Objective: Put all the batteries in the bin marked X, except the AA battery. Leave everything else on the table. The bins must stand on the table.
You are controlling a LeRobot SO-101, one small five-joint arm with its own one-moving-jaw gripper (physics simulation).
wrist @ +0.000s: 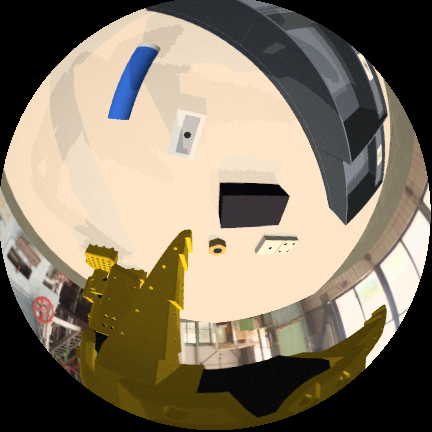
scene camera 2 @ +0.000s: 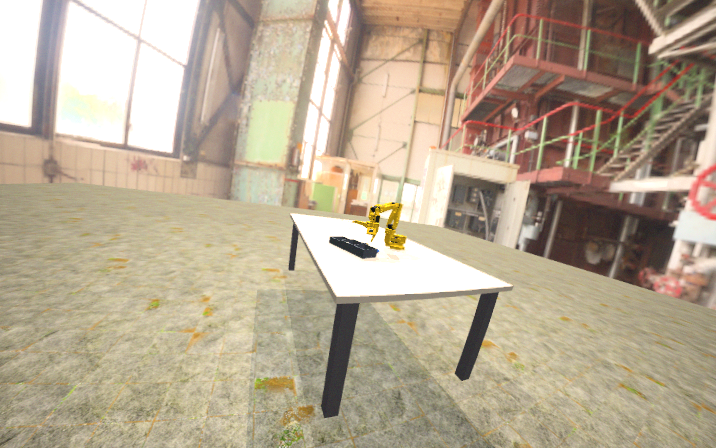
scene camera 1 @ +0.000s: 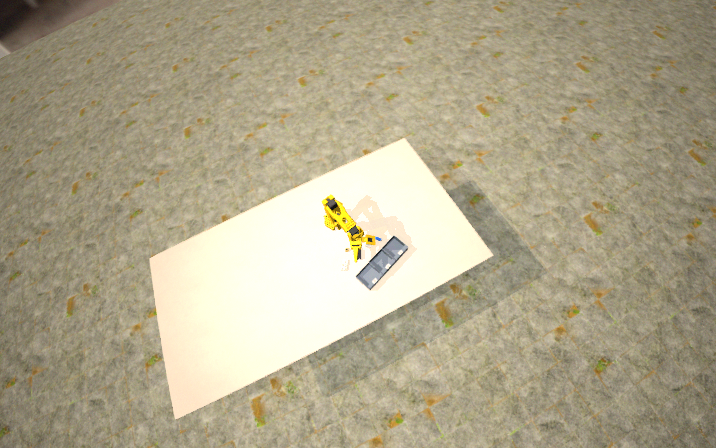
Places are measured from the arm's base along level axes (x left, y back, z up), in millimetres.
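Where they show: end effector, tool point: (wrist: 191,237) (scene camera 2: 370,240) (scene camera 1: 357,243); arm's base, origin of the base link: (wrist: 122,263) (scene camera 2: 391,247) (scene camera 1: 337,223).
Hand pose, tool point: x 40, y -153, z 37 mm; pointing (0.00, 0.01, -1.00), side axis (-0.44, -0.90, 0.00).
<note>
Things, the pixels of their top centre, and the offset from my tool point. Level surfaces: height alone.
- dark block, middle of its top: (wrist: 257,212) dx -19, dy -37, dz -19 mm
- small white-and-grey block with a black dot, middle of its top: (wrist: 185,134) dx +42, dy -19, dz -26 mm
- brass hex nut, middle of its top: (wrist: 217,250) dx -55, dy +7, dz -28 mm
- white domino, middle of its top: (wrist: 278,247) dx -94, dy -52, dz -30 mm
- pale table, its level: dz -37 mm
A blue cylinder with a pale end, battery-like (wrist: 134,82) (scene camera 1: 378,239) (scene camera 2: 378,250), lies on the table near one end of the joined dark bins (wrist: 300,90) (scene camera 1: 381,259) (scene camera 2: 351,246). The bins stand on the table; I cannot read their labels. A dark block (wrist: 254,210) and a small white-and-grey block with a black dot (wrist: 187,134) rest between the bins and the arm in the wrist view; I cannot tell whether either is a battery. My gripper (wrist: 284,270) (scene camera 1: 359,252) (scene camera 2: 363,231) is wide open and empty, above the table. The dark block lies beyond the fixed jaw's tip.
A brass hex nut (wrist: 217,247) and a white domino (wrist: 277,245) lie near the dark block in the wrist view. The pale table (scene camera 1: 237,306) (scene camera 2: 422,269) (wrist: 150,200) carries the yellow arm. The bin walls rise along the upper right of the wrist view.
</note>
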